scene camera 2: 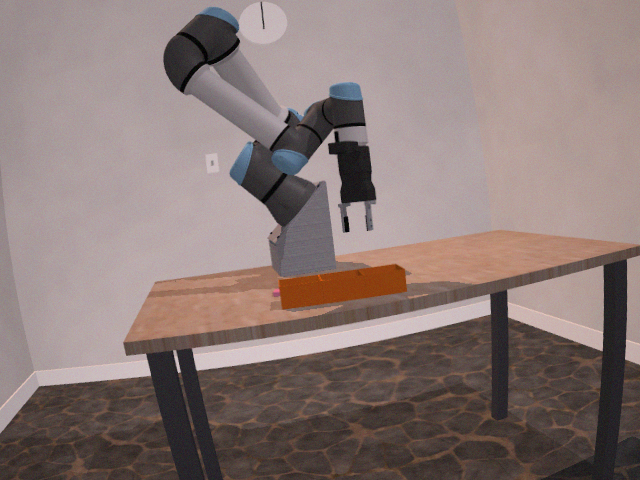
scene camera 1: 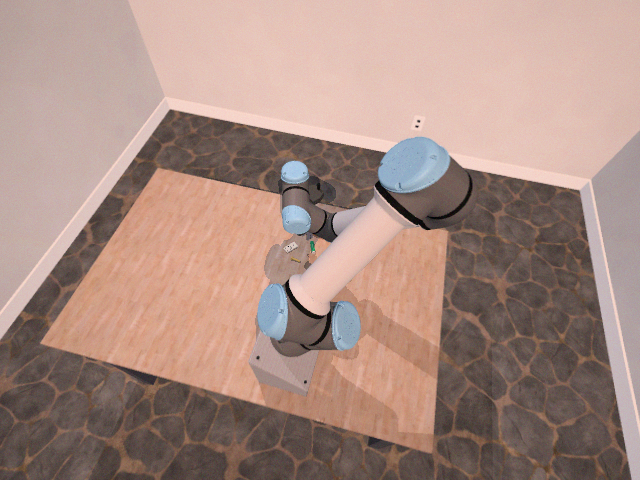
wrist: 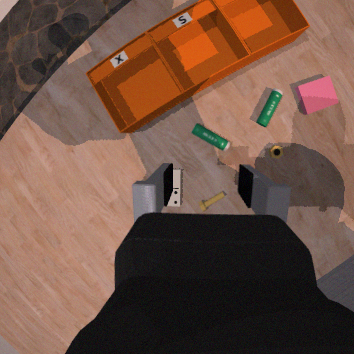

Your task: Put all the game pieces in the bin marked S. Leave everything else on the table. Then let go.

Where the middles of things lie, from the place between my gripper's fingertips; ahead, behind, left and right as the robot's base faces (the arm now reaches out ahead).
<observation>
Now: the orange divided bin (scene camera 2: 334, 287) 10 cm ahead of my hand, 9 cm to the right of it and 10 cm below it. Also, from my hand: pink block (wrist: 314, 95) (4 cm behind, 17 cm to the right, 11 cm below).
</observation>
